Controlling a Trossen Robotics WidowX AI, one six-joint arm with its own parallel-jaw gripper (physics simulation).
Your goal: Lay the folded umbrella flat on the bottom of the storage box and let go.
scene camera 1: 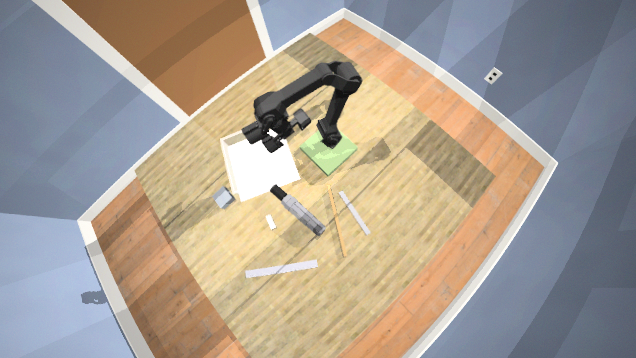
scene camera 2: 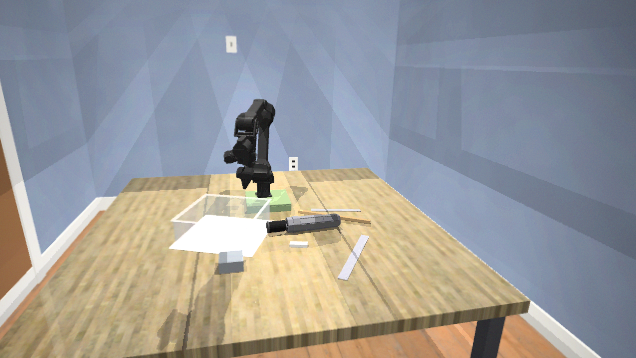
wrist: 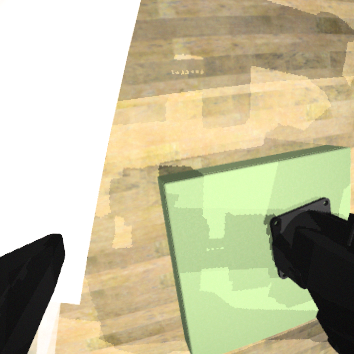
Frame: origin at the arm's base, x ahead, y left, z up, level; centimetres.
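Seen in the pictures: gripper, fingertip midpoint: [scene camera 1: 292, 137] [scene camera 2: 245, 183] [wrist: 179, 243]; arm's base at its link origin: [scene camera 1: 331, 140] [scene camera 2: 263, 194].
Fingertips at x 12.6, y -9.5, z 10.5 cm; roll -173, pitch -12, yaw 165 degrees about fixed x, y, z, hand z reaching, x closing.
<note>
Offsets run from my fingertips to a thing's top centre.
The folded umbrella @[dx +19.9, dy +18.0, dz -8.0 cm] [scene camera 1: 302, 215] [scene camera 2: 313, 223], grey with a black handle, lies on the table outside the white storage box @[dx +14.5, dy -9.8, dz -4.1 cm] [scene camera 1: 229, 162] [scene camera 2: 182, 230] [wrist: 50, 125]. Its handle end points at the box and is close to it; whether they touch I cannot tell. The umbrella does not show in the wrist view. My gripper [scene camera 1: 287, 132] [scene camera 2: 238, 167] [wrist: 179, 243] is open and empty. It hangs above the table near the box's arm-side edge, apart from the umbrella.
The arm's base stands on a green slab [scene camera 1: 328, 162] [scene camera 2: 267, 205] [wrist: 235, 240]. A grey block @[dx +37.6, dy -10.8, dz -10.2 cm] [scene camera 1: 223, 198] [scene camera 2: 231, 262], a small white block @[dx +31.1, dy +12.6, dz -12.6 cm] [scene camera 1: 270, 222] [scene camera 2: 298, 244], an orange stick @[dx +12.6, dy +32.7, dz -12.6 cm] [scene camera 1: 337, 220] and two pale strips @[dx +5.7, dy +36.6, dz -13.6 cm] [scene camera 1: 354, 212] @[dx +42.6, dy +28.5, dz -13.5 cm] [scene camera 1: 281, 269] lie around the umbrella and box.
</note>
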